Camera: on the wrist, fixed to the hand. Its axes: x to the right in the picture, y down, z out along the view.
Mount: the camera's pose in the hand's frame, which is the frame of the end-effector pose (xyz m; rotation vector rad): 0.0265 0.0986 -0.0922 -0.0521 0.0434 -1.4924
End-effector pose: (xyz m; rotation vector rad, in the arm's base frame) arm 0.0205 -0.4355 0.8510 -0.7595 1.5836 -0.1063
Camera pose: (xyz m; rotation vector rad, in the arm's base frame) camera -0.1026 -0.4061 0.7971 -1.8318 0.7458 -1.1480
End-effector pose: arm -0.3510 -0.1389 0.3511 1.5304 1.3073 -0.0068
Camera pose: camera -0.3244 -0.0394 0.4423 0.2188 2.1536 -0.8608
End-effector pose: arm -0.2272 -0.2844 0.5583 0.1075 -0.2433 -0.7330
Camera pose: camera -0.1206 -0.2282 0.4919 0.2585 -0.0614 -2.2150
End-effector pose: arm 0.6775 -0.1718 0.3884 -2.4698 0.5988 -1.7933
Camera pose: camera 0.5711 -0.2534 0.4190 1.7744 0.9695 1.1237
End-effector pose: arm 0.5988 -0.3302 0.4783 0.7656 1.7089 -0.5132
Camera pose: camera 0.6032 -0.1928 0.4824 -0.7134 2.0867 -1.4079
